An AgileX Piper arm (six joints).
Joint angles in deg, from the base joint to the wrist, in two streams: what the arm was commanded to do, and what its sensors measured. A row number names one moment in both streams.
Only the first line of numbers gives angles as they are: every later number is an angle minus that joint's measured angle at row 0.
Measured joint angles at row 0:
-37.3 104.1 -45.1 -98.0 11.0 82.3
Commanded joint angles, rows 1 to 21:
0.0 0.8 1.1 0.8 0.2 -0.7
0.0 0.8 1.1 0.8 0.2 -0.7
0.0 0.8 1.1 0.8 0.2 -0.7
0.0 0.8 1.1 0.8 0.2 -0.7
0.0 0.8 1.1 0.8 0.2 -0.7
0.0 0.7 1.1 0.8 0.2 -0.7
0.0 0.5 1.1 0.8 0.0 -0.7
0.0 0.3 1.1 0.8 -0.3 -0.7
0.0 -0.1 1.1 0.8 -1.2 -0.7
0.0 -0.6 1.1 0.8 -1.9 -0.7
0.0 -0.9 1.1 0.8 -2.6 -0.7
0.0 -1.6 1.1 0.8 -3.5 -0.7
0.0 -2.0 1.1 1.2 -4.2 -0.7
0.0 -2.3 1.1 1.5 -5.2 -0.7
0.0 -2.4 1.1 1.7 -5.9 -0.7
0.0 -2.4 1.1 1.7 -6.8 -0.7
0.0 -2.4 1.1 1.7 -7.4 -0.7
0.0 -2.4 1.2 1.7 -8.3 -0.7
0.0 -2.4 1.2 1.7 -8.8 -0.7
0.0 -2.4 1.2 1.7 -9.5 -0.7
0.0 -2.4 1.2 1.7 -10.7 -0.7
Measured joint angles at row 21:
-0.1 -2.2 0.7 1.9 -4.8 -0.4
